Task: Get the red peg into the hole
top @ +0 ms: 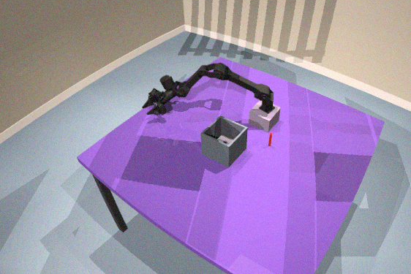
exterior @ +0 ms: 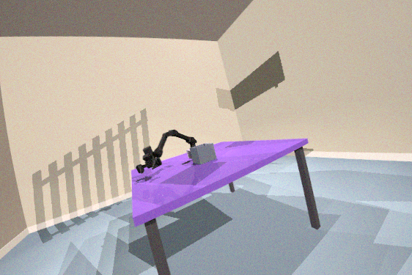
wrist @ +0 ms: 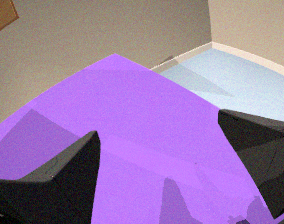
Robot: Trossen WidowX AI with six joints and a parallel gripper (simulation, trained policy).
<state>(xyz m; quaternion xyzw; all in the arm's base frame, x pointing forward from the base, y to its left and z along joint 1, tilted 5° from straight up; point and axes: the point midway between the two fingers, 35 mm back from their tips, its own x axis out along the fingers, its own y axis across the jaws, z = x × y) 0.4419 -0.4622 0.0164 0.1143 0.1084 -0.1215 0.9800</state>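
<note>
Now: gripper tip 61 cm to the right of the red peg, 33 cm past it and 4 cm above it. The rest, counted from my gripper tip: plate: 47 cm to the left, 14 cm behind, 4 cm below.
</note>
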